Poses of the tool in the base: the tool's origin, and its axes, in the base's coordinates. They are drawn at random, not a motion.
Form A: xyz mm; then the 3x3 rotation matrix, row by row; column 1 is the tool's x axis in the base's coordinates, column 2 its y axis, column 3 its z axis. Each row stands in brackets.
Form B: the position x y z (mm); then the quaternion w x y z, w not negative. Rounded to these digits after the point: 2 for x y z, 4 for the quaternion.
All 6 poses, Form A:
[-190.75, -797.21, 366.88], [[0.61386, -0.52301, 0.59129], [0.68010, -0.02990, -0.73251], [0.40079, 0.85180, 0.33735]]
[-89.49, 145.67, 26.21], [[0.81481, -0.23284, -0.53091], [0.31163, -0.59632, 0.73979], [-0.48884, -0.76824, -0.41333]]
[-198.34, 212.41, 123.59], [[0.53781, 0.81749, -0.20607], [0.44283, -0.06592, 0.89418], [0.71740, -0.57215, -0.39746]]
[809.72, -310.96, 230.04], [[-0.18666, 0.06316, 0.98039], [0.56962, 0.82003, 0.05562], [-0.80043, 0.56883, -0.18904]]
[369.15, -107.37, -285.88], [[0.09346, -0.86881, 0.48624], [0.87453, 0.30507, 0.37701], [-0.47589, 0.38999, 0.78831]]
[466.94, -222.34, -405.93], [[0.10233, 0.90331, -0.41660], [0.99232, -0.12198, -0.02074], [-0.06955, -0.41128, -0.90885]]
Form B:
-190.75, -797.21, 366.88, 0.6931, 0.5715, 0.0687, 0.4340
-89.49, 145.67, 26.21, 0.4487, -0.8403, -0.0234, 0.3034
-198.34, 212.41, 123.59, 0.5183, -0.7073, -0.4455, -0.1807
809.72, -310.96, 230.04, 0.6009, 0.2135, 0.7409, 0.2107
369.15, -107.37, -285.88, 0.7394, 0.0044, 0.3253, 0.5894
466.94, -222.34, -405.93, 0.1337, -0.7303, -0.6489, 0.1664

